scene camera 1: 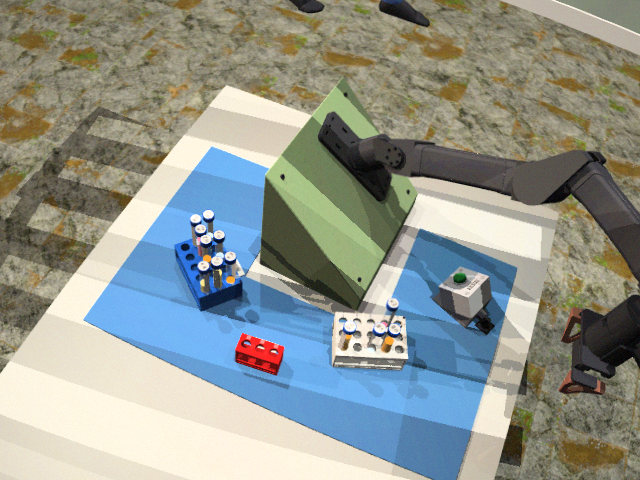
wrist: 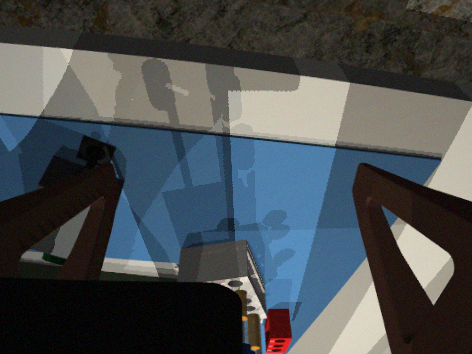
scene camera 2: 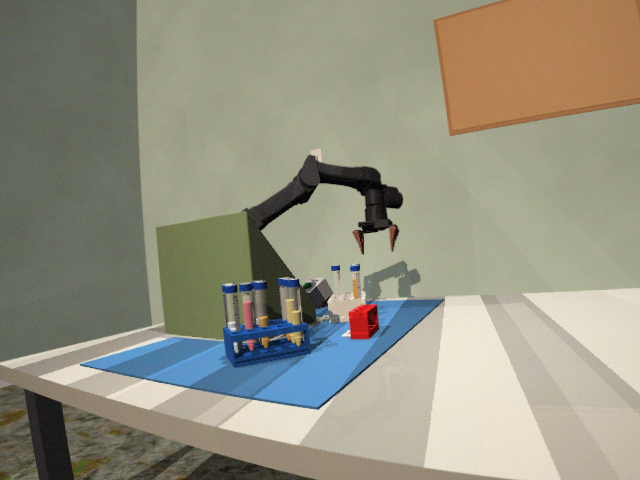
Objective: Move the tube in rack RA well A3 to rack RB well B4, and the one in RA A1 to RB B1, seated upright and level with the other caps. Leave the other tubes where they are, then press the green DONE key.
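Places are measured from the arm's base along level axes (x ahead, y left, z up), in metres.
Pixels of known places: gripper, fingertip midpoint: (scene camera 1: 563, 366) (wrist: 235, 176) (scene camera 2: 377, 252); arm's base, origin of the base link: (scene camera 1: 355, 158) (scene camera 2: 214, 259).
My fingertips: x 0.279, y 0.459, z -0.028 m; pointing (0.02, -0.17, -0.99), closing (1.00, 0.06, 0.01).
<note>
For each thing: its top centre in the pictures, then the offset to it from my fingertips. "*": a spot on its surface instead. Level surfaces: height alone.
- blue rack, middle of its top: (scene camera 2: 264, 325) (scene camera 1: 207, 262) 0.024 m back, 0.653 m right, 0.089 m down
- white rack, middle of its top: (wrist: 225, 303) (scene camera 1: 371, 335) (scene camera 2: 347, 296) 0.007 m ahead, 0.325 m right, 0.089 m down
- green key, middle of its top: (wrist: 53, 266) (scene camera 1: 461, 276) (scene camera 2: 307, 282) 0.162 m back, 0.196 m right, 0.065 m down
- small red rack, middle of its top: (scene camera 1: 259, 348) (wrist: 278, 346) (scene camera 2: 363, 308) 0.103 m ahead, 0.499 m right, 0.089 m down
- blue mat, its level: 0.140 m down
- dark connector, surface spot: (scene camera 1: 483, 324) * 0.121 m back, 0.120 m right, 0.137 m down
A blue rack (scene camera 1: 219, 298) (scene camera 2: 228, 343) holds several blue-capped tubes, upright. A white rack (scene camera 1: 338, 356) (scene camera 2: 338, 310) (wrist: 215, 260) holds several blue-capped tubes, among them one at its left (scene camera 1: 349, 327) and one at the back right (scene camera 1: 392, 303). I cannot read rack labels or well marks, so I cannot tell which is RA or RB. The green key (scene camera 1: 459, 277) (scene camera 2: 307, 285) sits on a grey-white box; part of it shows in the wrist view (wrist: 54, 259). My gripper (scene camera 1: 564, 364) (scene camera 2: 377, 252) (wrist: 235, 176) is open and empty, high above the table and away from both racks.
A small red rack (scene camera 1: 260, 360) (scene camera 2: 356, 325) (wrist: 277, 325) without tubes stands on the blue mat (scene camera 1: 310, 397) between the blue and white racks. The green wedge (scene camera 1: 305, 222) (scene camera 2: 201, 279) carrying the arm rises behind them. A dark connector (scene camera 1: 483, 324) juts from the key box.
</note>
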